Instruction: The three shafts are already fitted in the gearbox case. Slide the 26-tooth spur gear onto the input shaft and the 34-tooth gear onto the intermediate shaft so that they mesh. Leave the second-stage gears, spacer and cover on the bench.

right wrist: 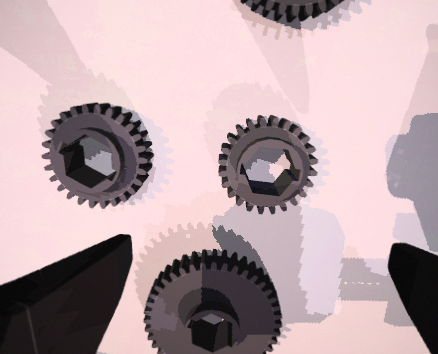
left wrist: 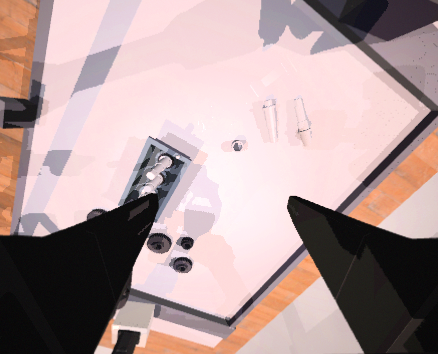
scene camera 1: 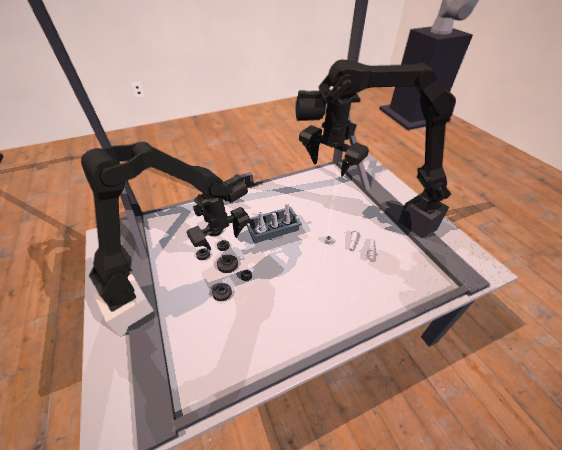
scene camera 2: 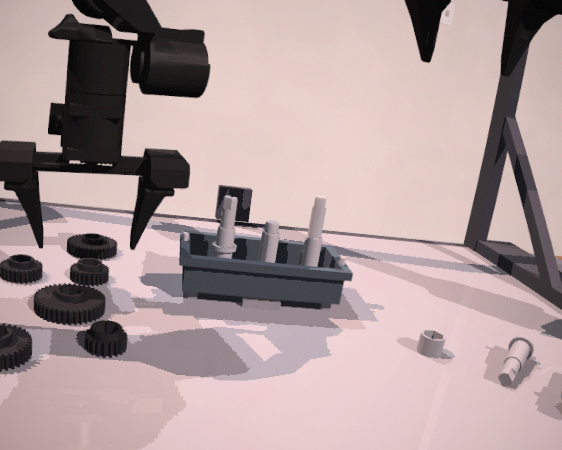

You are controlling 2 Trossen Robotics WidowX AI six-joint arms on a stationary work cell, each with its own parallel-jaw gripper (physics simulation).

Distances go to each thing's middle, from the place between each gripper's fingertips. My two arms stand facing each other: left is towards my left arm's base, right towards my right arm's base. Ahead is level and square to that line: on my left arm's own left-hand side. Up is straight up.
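With the grey gearbox case as the reference, my left hand is 15 cm to the left of it, 24 cm above it and 7 cm past it.
For my right hand, I find the grey gearbox case (scene camera 2: 221, 279) 18 cm to the left of the hand. The case is also 1 cm below my right hand and 3 cm behind it.
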